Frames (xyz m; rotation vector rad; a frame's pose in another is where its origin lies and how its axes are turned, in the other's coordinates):
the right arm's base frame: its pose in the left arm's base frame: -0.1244 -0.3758 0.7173 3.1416 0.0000 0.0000
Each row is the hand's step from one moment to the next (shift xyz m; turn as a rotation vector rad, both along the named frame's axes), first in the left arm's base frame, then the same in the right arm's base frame.
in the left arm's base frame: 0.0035 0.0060 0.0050 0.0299 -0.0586 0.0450
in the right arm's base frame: 0.0035 -0.0060 -0.0050 0.0299 0.0586 -0.0450
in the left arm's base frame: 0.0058 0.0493 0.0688 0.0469 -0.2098 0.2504
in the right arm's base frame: 0.0058 -0.0493 -0.0688 0.0469 0.2098 -0.2504
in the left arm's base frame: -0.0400 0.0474 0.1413 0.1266 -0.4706 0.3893
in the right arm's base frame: -0.0400 -0.0474 -0.1413 0.1266 0.4706 -0.3893
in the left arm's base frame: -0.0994 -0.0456 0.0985 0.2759 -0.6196 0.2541
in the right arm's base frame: -0.0994 0.0456 -0.0985 0.2759 0.6196 -0.2541
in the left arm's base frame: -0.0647 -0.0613 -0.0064 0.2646 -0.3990 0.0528
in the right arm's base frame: -0.0647 0.0613 0.0064 0.2646 0.3990 -0.0528
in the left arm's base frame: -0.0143 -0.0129 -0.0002 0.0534 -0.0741 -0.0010
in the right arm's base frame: -0.0143 0.0129 0.0002 0.0534 0.0741 0.0010
